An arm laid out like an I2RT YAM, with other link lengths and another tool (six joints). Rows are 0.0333 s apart.
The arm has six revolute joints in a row. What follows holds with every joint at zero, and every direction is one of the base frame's.
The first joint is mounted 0.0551 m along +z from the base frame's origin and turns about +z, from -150 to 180 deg.
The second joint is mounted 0.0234 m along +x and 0.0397 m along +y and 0.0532 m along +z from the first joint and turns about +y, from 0 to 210 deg.
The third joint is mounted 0.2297 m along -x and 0.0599 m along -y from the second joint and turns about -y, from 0 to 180 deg.
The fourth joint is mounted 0.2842 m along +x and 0.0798 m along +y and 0.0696 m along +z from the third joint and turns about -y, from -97 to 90 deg.
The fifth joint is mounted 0.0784 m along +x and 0.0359 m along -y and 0.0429 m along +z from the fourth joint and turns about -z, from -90 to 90 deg.
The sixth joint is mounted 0.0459 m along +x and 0.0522 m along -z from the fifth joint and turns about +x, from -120 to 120 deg.
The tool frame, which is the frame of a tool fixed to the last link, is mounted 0.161 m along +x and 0.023 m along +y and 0.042 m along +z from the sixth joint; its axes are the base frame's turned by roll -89.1, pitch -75.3 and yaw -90 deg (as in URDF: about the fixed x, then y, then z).
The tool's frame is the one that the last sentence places.
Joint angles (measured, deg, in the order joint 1, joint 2, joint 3, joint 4, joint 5, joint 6), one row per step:
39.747, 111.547, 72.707, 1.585, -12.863, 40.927
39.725, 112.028, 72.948, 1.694, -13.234, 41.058
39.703, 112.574, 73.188, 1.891, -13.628, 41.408
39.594, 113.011, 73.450, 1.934, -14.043, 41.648
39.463, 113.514, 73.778, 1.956, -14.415, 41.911
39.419, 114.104, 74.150, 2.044, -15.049, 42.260
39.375, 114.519, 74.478, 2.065, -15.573, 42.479
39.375, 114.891, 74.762, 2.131, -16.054, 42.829
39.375, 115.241, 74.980, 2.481, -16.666, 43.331
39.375, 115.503, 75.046, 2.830, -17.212, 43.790
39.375, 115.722, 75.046, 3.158, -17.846, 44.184
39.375, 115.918, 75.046, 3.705, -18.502, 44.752
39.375, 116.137, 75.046, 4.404, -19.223, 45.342
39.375, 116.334, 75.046, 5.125, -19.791, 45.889
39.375, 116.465, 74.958, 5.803, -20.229, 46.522
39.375, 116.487, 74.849, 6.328, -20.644, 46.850
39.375, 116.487, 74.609, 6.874, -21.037, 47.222
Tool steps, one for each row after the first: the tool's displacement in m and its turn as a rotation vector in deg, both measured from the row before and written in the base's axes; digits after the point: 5 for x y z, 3 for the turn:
-0.00002, 0.00125, -0.00228, 0.148, 0.332, 0.196
0.00014, 0.00126, -0.00264, 0.271, 0.472, 0.084
0.00056, 0.00059, -0.00194, 0.216, 0.425, 0.078
0.00099, 0.00042, -0.00217, 0.193, 0.441, 0.007
-0.00014, 0.00182, -0.00232, 0.367, 0.585, 0.250
-0.00007, 0.00150, -0.00118, 0.299, 0.406, 0.239
-0.00027, 0.00162, -0.00099, 0.360, 0.447, 0.172
-0.00023, 0.00209, -0.00011, 0.633, 0.420, 0.187
-0.00058, 0.00155, -0.00055, 0.539, 0.417, 0.163
-0.00111, 0.00157, -0.00070, 0.523, 0.442, 0.273
-0.00066, 0.00187, 0.00044, 0.750, 0.390, 0.194
-0.00060, 0.00219, 0.00088, 0.863, 0.334, 0.241
-0.00016, 0.00190, 0.00114, 0.798, 0.213, 0.151
-0.00011, 0.00126, 0.00078, 0.725, 0.281, 0.006
-0.00049, 0.00115, 0.00119, 0.557, 0.096, 0.159
-0.00083, 0.00072, 0.00033, 0.505, 0.190, 0.121

